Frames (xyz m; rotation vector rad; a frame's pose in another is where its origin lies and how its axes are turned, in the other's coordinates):
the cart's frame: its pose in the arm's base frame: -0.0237 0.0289 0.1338 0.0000 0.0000 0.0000
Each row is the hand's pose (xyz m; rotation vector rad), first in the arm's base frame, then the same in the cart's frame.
Working: the arm's base frame: its pose in the cart's frame: 0.0237 -0.0289 -0.1338 0.0000 0.0000 0.0000

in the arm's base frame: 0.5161 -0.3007 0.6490 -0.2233 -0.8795 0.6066
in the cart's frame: 0.5398 -0.3296 0.5152 -0.2233 -0.8795 0.6066
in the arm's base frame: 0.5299 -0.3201 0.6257 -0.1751 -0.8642 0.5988
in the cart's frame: 0.5536 -0.3490 0.4919 -0.1751 -0.8642 0.5988
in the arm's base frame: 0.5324 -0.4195 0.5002 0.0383 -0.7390 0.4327
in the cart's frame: 0.5561 -0.4484 0.3664 0.0383 -0.7390 0.4327
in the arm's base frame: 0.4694 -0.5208 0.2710 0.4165 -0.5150 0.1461
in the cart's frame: 0.4931 -0.5497 0.1372 0.4165 -0.5150 0.1461
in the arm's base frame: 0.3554 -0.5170 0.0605 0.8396 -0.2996 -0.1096
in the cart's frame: 0.3791 -0.5459 -0.0733 0.8396 -0.2996 -0.1096
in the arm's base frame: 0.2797 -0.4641 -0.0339 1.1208 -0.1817 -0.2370
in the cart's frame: 0.3034 -0.4930 -0.1677 1.1208 -0.1817 -0.2370
